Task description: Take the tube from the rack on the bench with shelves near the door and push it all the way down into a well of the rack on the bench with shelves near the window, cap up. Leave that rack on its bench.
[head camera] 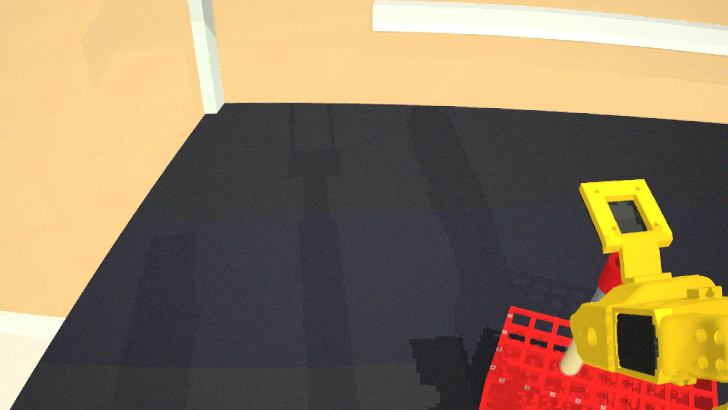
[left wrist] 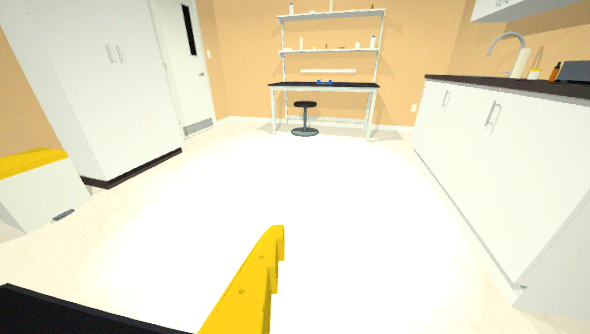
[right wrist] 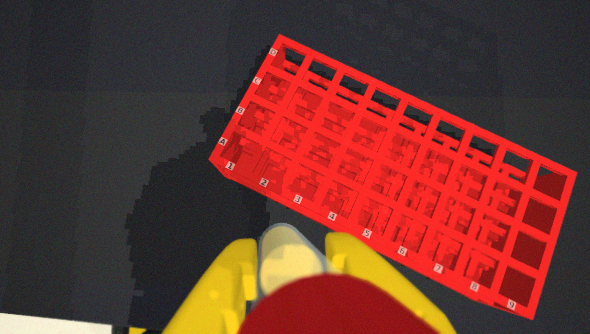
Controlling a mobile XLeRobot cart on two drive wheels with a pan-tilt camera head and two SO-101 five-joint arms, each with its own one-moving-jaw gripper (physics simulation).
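Places are measured from the left arm's base along level axes (x ahead, y left, z up), in metres.
Pixels of known places: left hand, tool point: (left wrist: 284, 237); right hand, tool point: (head camera: 579, 321) (right wrist: 255, 260).
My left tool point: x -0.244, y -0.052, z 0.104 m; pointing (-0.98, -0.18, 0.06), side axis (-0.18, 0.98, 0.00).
Ahead of a thing's pixels: the offset from my left tool point to its top centre. "pt": to the spot under its first point. Level surfaces: height alone.
A red rack {0.553 m ahead, 0.323 m right, 0.060 m down} (head camera: 534, 333) (right wrist: 345, 227) with a grid of wells stands on a black bench top {0.117 m down} (head camera: 254, 244) (right wrist: 150, 60). My right gripper (head camera: 575, 336) (right wrist: 291, 245) is shut on a clear tube with pale contents and a red cap. The tube {0.506 m ahead, 0.257 m right, 0.111 m up} (head camera: 571, 360) (right wrist: 290, 260) is tilted in the head view, cap {pt 0.497 m ahead, 0.251 m right, 0.105 m up} (head camera: 609, 273) (right wrist: 340, 307) up, its lower end above the rack. In the right wrist view the tube's end shows beside the rack's numbered edge, near columns 2 to 4. My left gripper shows one notched jaw (left wrist: 260, 270) in the left wrist view; it is fully open, away from both racks.
A white post (head camera: 206, 61) and a white rail (head camera: 509, 22) stand behind the bench. In the left wrist view, a far bench (left wrist: 295, 86) with shelves holds a blue rack (left wrist: 324, 81), with a stool (left wrist: 305, 104) before it. White cabinets (left wrist: 470, 150) stand at the right.
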